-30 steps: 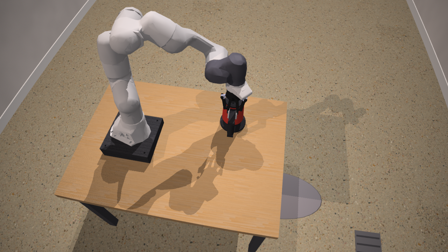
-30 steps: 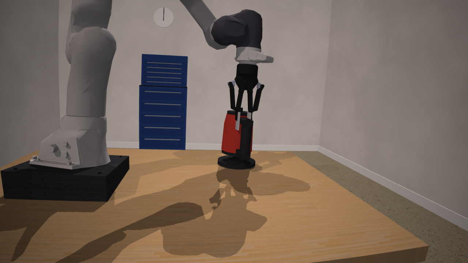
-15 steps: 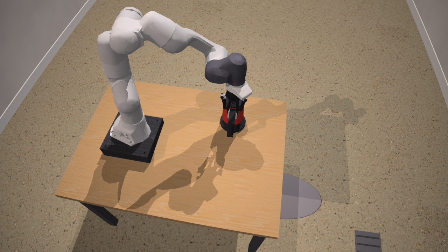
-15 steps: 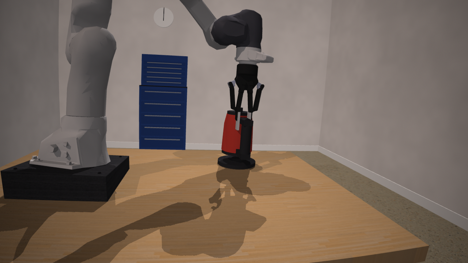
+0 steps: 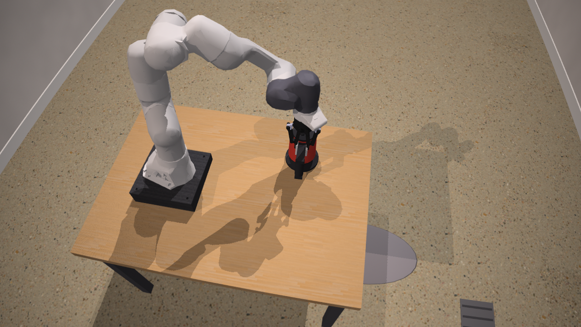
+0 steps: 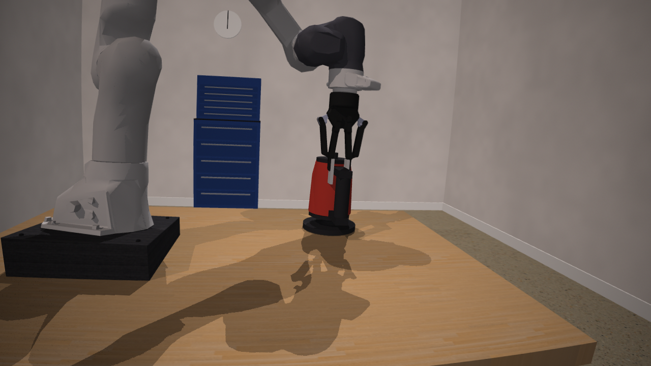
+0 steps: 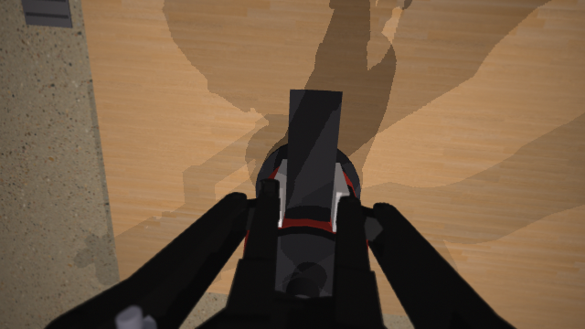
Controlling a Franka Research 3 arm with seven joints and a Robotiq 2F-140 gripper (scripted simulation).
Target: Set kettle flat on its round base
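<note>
The kettle lies 50 mm below my hand and 30 mm to the left of it. Also, from my hand: round black base (160 mm below, 70 mm to the left, 10 mm behind).
</note>
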